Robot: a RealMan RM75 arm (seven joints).
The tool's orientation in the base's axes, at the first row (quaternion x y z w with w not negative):
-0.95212 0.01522 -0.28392 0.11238
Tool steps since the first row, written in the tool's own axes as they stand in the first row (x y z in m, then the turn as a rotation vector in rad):
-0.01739 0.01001 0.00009 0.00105 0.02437 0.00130
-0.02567 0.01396 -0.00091 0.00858 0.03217 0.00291
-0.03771 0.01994 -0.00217 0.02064 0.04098 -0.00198
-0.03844 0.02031 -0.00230 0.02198 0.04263 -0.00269
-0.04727 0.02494 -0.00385 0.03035 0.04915 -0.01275
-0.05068 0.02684 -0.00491 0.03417 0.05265 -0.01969
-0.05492 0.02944 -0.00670 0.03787 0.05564 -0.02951
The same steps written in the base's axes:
-0.01418 -0.00812 -0.01164 0.00244 -0.02357 -0.00592
-0.02153 -0.01141 -0.01616 0.00990 -0.03154 -0.00492
-0.03210 -0.01637 -0.02293 0.01765 -0.04225 0.00358
-0.03277 -0.01669 -0.02330 0.01845 -0.04413 0.00451
-0.04085 -0.02070 -0.02782 0.02022 -0.05332 0.01573
-0.04422 -0.02246 -0.02921 0.01977 -0.05851 0.02265
-0.04866 -0.02496 -0.03061 0.01763 -0.06378 0.03196

